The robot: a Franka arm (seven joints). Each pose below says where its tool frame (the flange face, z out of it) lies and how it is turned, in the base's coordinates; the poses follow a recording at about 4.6 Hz.
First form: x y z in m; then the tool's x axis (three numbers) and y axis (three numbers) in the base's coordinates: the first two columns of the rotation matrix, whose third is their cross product.
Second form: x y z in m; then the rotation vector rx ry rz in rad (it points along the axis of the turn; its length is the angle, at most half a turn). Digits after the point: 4 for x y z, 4 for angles.
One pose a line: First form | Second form
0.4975, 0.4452, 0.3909, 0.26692, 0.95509, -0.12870, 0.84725, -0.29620, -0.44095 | 0.4975, 0.4452, 0.3909, -2.2572, -1.6596, 0.5414
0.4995, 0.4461, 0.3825, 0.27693, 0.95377, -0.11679, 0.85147, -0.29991, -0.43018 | 0.4995, 0.4461, 0.3825, -2.2673, -1.6558, 0.5156
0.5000, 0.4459, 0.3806, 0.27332, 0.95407, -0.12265, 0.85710, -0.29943, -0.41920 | 0.5000, 0.4459, 0.3806, -2.2761, -1.6674, 0.5149
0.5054, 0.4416, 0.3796, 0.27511, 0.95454, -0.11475, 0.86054, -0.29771, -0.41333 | 0.5054, 0.4416, 0.3796, -2.2781, -1.6699, 0.5000
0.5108, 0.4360, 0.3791, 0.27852, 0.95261, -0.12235, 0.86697, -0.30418, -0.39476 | 0.5108, 0.4360, 0.3791, -2.2989, -1.6777, 0.4938
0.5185, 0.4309, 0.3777, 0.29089, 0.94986, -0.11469, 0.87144, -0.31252, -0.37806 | 0.5185, 0.4309, 0.3777, -2.3174, -1.6735, 0.4683
